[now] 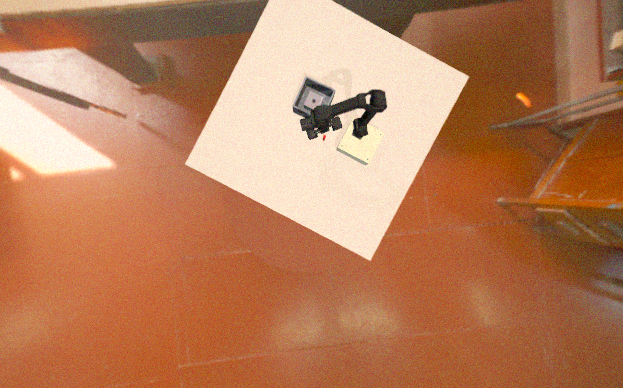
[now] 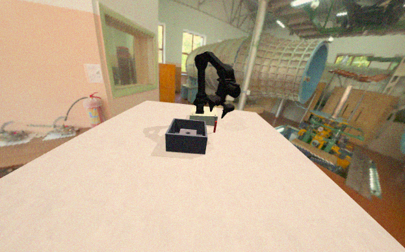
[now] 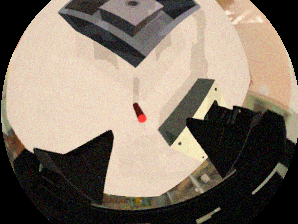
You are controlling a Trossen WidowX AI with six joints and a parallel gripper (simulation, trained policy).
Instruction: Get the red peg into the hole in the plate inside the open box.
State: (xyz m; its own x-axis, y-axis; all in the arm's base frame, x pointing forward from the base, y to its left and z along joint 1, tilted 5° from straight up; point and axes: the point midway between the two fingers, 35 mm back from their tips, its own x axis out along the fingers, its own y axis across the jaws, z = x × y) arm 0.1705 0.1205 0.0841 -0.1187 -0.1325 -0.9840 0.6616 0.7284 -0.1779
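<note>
Now: the red peg 1 cm to the left of my gripper tip and 8 cm below it. Also, from my gripper tip: plate (16 cm ahead, 15 cm to the right, 8 cm below); then dark box (16 cm ahead, 15 cm to the right, 10 cm below).
</note>
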